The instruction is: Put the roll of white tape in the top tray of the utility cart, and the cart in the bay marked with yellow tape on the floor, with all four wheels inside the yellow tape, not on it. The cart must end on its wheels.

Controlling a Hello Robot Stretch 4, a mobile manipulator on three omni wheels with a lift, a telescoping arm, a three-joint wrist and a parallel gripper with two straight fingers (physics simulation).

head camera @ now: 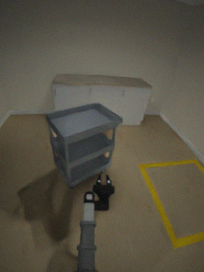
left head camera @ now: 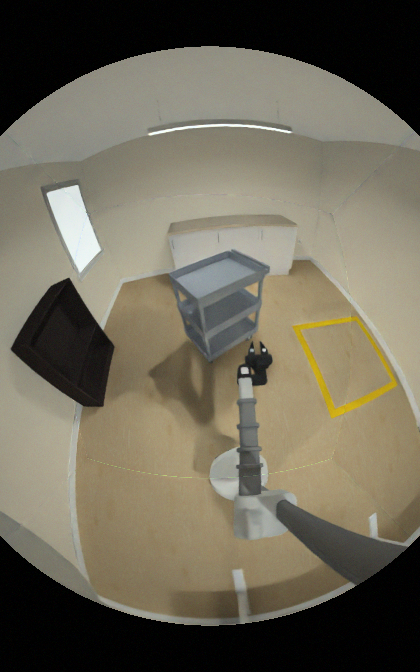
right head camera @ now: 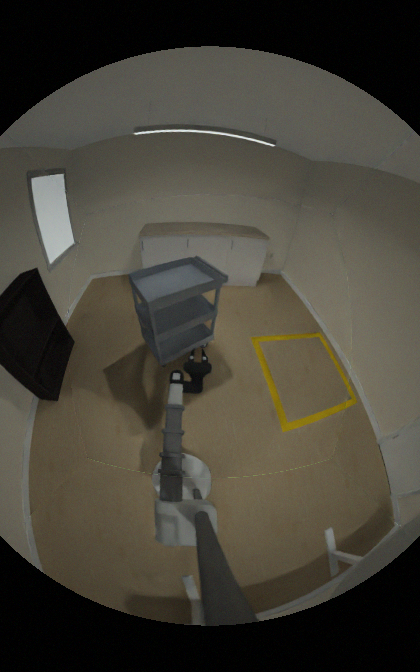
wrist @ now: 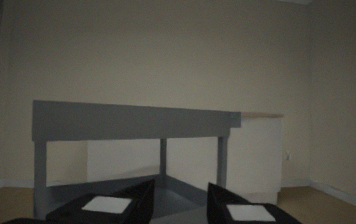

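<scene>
The grey utility cart [head camera: 83, 154] [left head camera: 217, 304] [right head camera: 176, 311] [wrist: 132, 122] stands upright, with three trays, outside the taped bay and to its left. No tape roll shows on the visible part of its top tray, and the roll of white tape does not show in these views. The yellow tape bay [head camera: 158, 202] [left head camera: 316, 375] [right head camera: 270, 384] lies on the floor at the right. My gripper [head camera: 103, 176] [left head camera: 258, 344] [right head camera: 198, 351] [wrist: 180, 197] is open with empty fingers, on the extended arm, pointing toward the cart's near right side. In the wrist view, the cart's upper rim is ahead of the fingers.
A long white cabinet [head camera: 106, 101] [left head camera: 232, 245] [right head camera: 204, 252] [wrist: 257, 150] with a wooden top stands against the far wall behind the cart. A dark open shelf unit [left head camera: 26, 331] [right head camera: 14, 296] stands at the left wall. White legs [left head camera: 241, 595] [right head camera: 331, 552] show near the bottom edge.
</scene>
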